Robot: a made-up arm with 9 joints.
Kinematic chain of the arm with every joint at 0, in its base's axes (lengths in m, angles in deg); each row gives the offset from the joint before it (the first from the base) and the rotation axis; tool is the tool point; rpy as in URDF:
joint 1: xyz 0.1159 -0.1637 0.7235 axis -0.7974 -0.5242 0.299
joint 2: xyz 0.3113 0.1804 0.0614 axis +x
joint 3: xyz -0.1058 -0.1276 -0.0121 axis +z
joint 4: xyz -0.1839 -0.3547 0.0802 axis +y
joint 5: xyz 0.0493 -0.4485 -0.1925 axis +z
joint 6: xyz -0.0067 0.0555 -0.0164 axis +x
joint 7: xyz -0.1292 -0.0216 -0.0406 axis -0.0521 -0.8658 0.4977
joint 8: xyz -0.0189 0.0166 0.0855 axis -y
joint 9: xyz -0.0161 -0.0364 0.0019 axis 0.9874 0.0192 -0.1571
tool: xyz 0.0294 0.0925 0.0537 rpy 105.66 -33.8 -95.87
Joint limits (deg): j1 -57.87..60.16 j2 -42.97..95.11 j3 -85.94..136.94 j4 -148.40..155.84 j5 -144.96..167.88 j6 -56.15..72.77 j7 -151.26..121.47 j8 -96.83..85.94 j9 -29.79..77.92
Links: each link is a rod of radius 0.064 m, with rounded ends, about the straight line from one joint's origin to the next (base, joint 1, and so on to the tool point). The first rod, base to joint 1, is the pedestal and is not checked.
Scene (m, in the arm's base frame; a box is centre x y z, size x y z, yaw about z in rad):
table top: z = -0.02
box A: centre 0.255 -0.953 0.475 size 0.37 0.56 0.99 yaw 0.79
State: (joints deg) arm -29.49 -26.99 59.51 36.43 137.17 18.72 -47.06 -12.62 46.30
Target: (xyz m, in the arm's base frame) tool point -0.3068 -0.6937 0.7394
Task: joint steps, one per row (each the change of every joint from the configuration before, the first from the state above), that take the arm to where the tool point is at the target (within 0.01 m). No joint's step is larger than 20 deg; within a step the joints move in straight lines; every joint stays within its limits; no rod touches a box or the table.
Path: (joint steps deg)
1: 2.62 -3.20 3.44 -5.79 6.14 -0.87 -16.50 6.48 -3.24
2: 2.62 -3.19 3.44 -5.78 6.14 -0.86 -16.49 6.47 -3.23
3: 2.62 -3.20 3.44 -5.79 6.15 -0.87 -16.50 6.48 -3.24
4: 2.62 -3.19 3.44 -5.78 6.14 -0.86 -16.50 6.48 -3.24
5: 2.62 -3.20 3.44 -5.79 6.14 -0.87 -16.50 6.48 -3.23
6: 1.74 0.72 -17.01 5.55 -3.72 1.12 9.63 -1.59 7.96
7: 1.73 0.73 -17.01 5.55 -3.71 1.13 9.63 -1.59 7.97
8: 1.74 0.72 -17.01 5.55 -3.72 1.12 9.63 -1.59 7.97
9: 1.73 0.72 -17.01 5.55 -3.72 1.13 9.63 -1.59 7.97
10: 1.74 0.73 -17.01 5.55 -3.72 1.12 9.62 -1.59 7.96
11: 1.73 0.72 -17.01 5.55 -3.71 1.12 9.63 -1.59 7.97
12: -15.44 10.82 2.19 4.56 -2.74 1.47 5.99 -14.31 -15.05
13: -15.44 10.82 2.20 4.56 -2.73 1.47 5.98 -14.30 -15.06

